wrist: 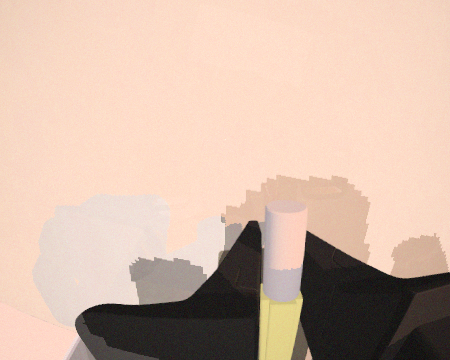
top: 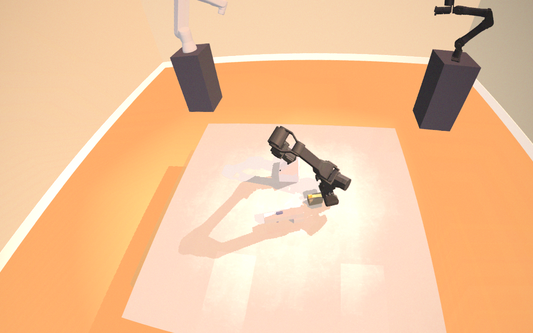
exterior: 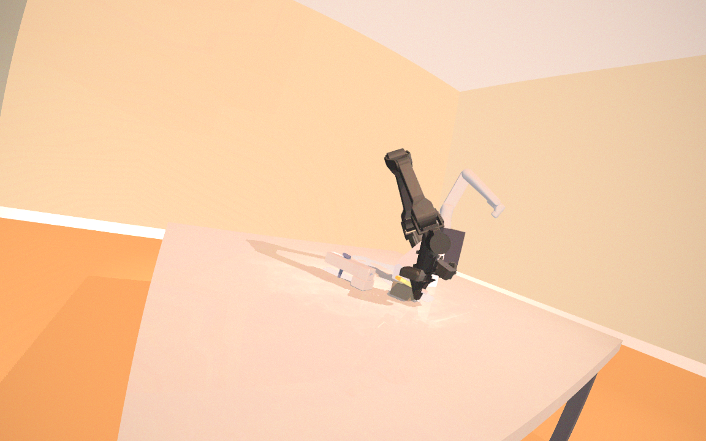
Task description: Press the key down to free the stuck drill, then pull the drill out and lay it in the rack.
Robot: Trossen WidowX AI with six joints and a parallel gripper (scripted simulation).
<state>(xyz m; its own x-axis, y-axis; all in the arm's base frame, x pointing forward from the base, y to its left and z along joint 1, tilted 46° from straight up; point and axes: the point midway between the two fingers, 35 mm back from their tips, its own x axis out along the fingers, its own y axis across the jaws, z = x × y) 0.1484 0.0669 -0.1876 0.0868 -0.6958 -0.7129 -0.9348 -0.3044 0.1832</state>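
The yellow drill is 1 cm ahead of my gripper tip, 4 cm to the right of it and 4 cm above it. Round my gripper tip: small purple piece 15 cm ahead, 21 cm to the right, 4 cm above; then olive-brown block 1 cm ahead, 5 cm to the right, 1 cm above.
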